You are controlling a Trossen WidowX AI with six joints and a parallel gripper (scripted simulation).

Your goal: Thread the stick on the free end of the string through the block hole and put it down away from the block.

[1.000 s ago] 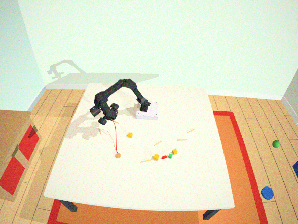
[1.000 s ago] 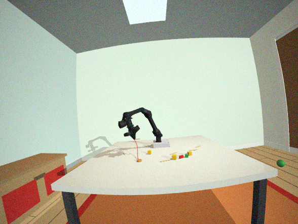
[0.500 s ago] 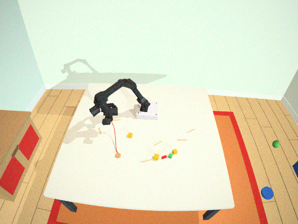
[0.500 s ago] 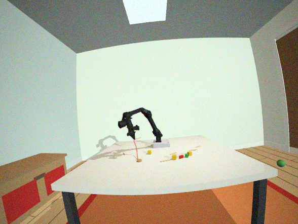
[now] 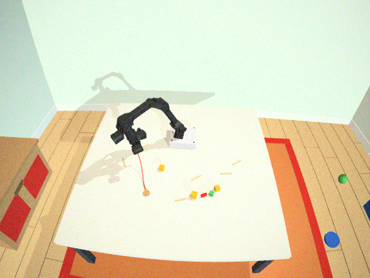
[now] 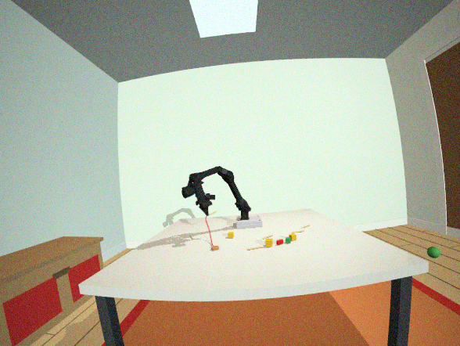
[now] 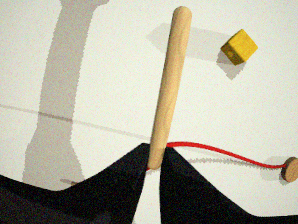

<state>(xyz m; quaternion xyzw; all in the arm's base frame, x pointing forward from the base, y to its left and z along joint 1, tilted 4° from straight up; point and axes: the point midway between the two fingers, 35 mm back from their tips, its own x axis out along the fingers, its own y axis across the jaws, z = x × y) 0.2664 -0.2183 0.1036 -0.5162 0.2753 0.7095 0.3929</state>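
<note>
My gripper tip is 140 mm to the right of the yellow block, 130 mm above it and 20 mm short of it. From my gripper tip the other things lie so: thin wooden stick: 10 mm to the left, 10 mm behind, 10 mm above; then red block: 420 mm to the left, 180 mm ahead, 130 mm below; then round wooden button: 220 mm ahead, 130 mm below, 90 mm to the left.
</note>
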